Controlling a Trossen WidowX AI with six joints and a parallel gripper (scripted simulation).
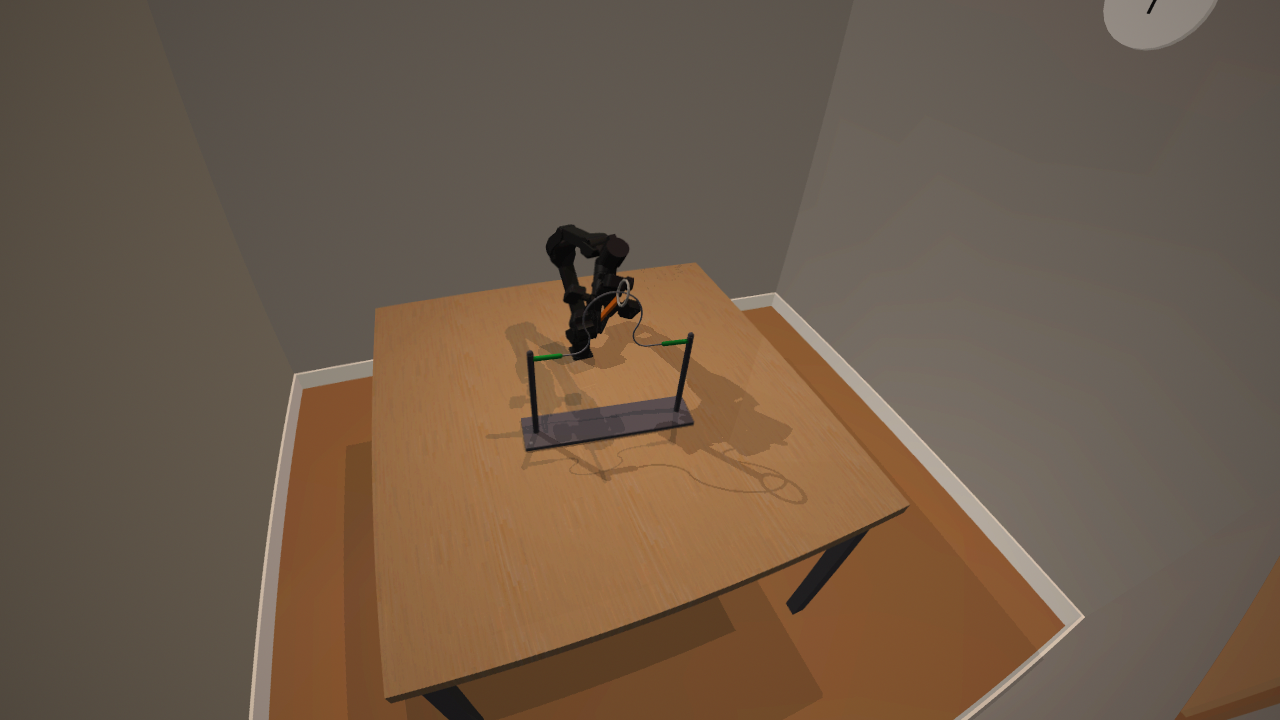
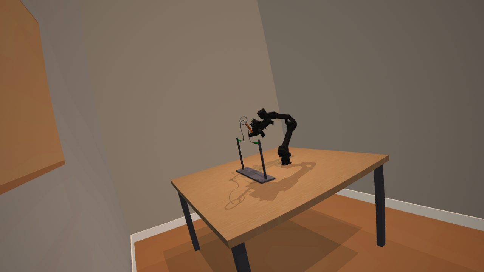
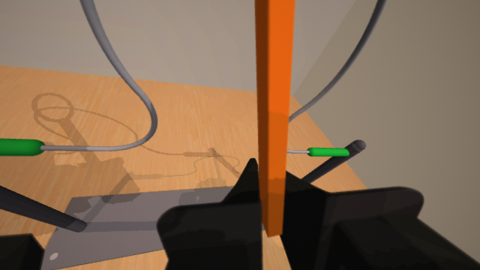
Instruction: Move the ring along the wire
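Now: gripper tip 9 cm below the ring with orange handle, 3 cm to the right of it and 1 cm short of it.
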